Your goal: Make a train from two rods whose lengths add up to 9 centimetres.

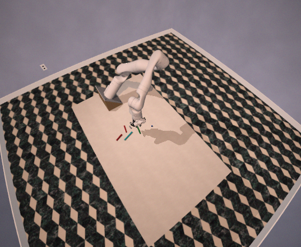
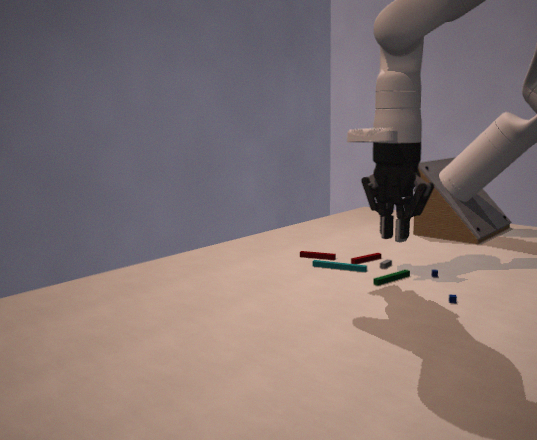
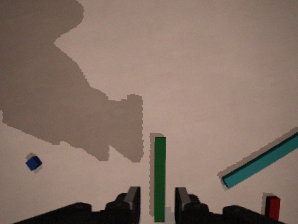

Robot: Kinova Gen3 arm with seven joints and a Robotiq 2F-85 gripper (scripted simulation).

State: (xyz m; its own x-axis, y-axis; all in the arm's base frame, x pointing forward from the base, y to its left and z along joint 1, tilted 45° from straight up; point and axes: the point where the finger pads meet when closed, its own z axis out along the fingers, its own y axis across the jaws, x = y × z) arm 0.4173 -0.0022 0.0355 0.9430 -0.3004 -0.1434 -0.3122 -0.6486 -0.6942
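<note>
Right now my hand is 80 mm above the green rod. Also, from my hand: turquoise rod (110 mm to the right, 80 mm below, 10 mm behind); grey rod (80 mm below, 70 mm behind, 40 mm to the right); red rod (90 mm to the right, 90 mm behind, 80 mm below).
</note>
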